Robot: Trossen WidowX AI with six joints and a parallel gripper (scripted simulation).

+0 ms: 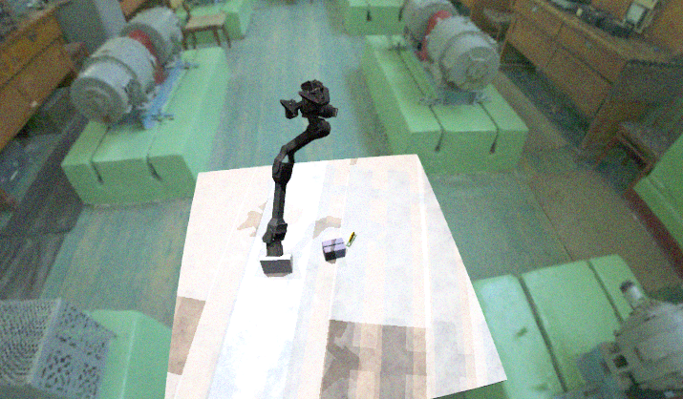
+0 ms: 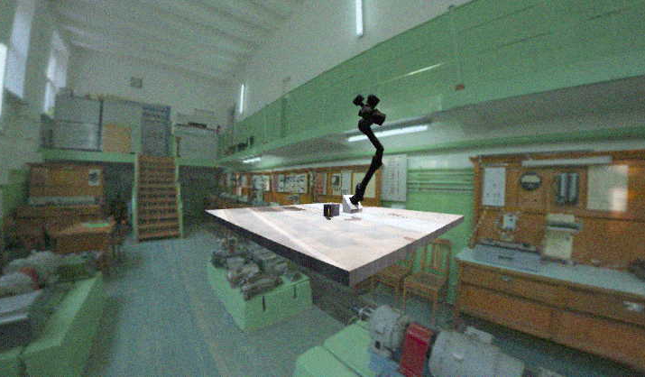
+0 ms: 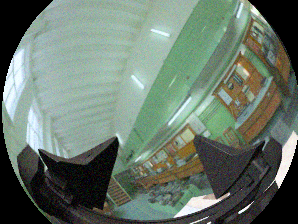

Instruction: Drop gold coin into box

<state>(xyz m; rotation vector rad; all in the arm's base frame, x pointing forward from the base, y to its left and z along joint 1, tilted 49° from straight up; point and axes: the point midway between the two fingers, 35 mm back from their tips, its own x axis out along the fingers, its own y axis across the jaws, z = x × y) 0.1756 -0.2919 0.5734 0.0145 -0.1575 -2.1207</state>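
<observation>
Now: gripper tip 240 mm short of the gold coin, 80 mm to the left of it and 680 mm above it.
</observation>
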